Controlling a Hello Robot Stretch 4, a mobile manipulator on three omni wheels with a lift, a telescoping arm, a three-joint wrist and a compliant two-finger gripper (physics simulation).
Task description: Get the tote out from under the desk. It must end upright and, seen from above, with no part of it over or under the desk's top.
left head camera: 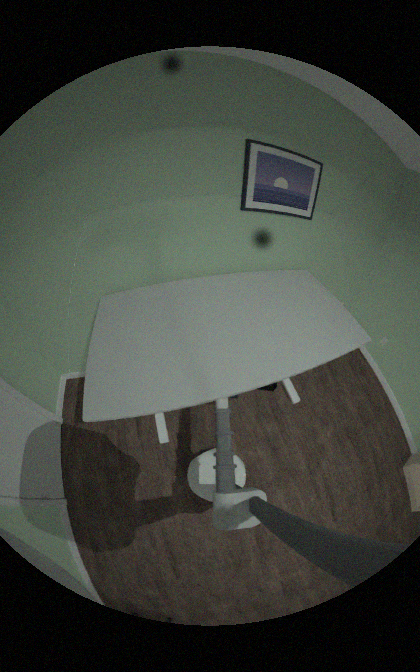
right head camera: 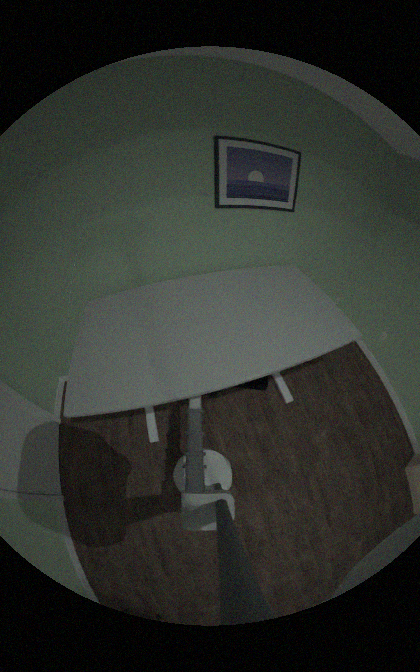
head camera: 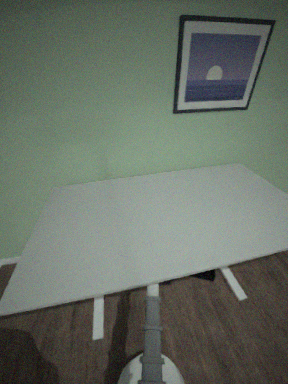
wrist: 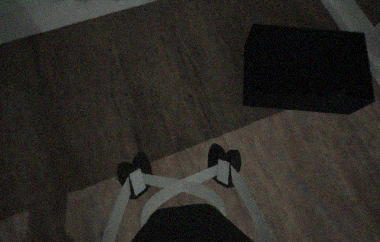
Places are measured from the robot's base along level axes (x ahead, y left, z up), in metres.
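Pixels of known places: gripper, between the fingertips: [wrist: 179, 161].
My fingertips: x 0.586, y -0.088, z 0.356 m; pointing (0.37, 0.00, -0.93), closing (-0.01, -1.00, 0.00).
Behind a point stands the place of what it marks.
The black tote [wrist: 306, 70] {x 0.865, y -0.493, z -0.024 m} stands on the floor at the upper right of the wrist view, beside a white desk foot. A dark corner of the tote [head camera: 205, 275] {x 0.733, y -0.494, z 0.057 m} [left head camera: 268, 386] {x 0.729, y -0.508, z 0.052 m} [right head camera: 257, 384] shows below the desk's front edge in the head views; the rest is hidden under the top. It looks upright. The desk [head camera: 150, 220] {x 0.634, y 0.015, z 0.923 m} [left head camera: 215, 335] {x 0.606, y 0.027, z 0.923 m} [right head camera: 200, 330] has a pale flat top. My gripper [wrist: 179, 161] {x 0.586, y -0.088, z 0.356 m} is open and empty, to the left of the tote and nearer to the robot in the wrist view. The desk's top hides the gripper in the head views.
Two white desk feet [head camera: 98, 317] [head camera: 234, 283] reach out on the floor past the desk's front edge. My arm [head camera: 152, 330] {x 0.216, y 0.000, z 0.756 m} [left head camera: 224, 445] {x 0.169, y -0.002, z 0.756 m} [right head camera: 195, 445] runs between them to the desk's edge. A wall stands behind the desk. A pale box [left head camera: 413, 480] {x -0.886, y -2.302, z 0.073 m} stands at the far right.
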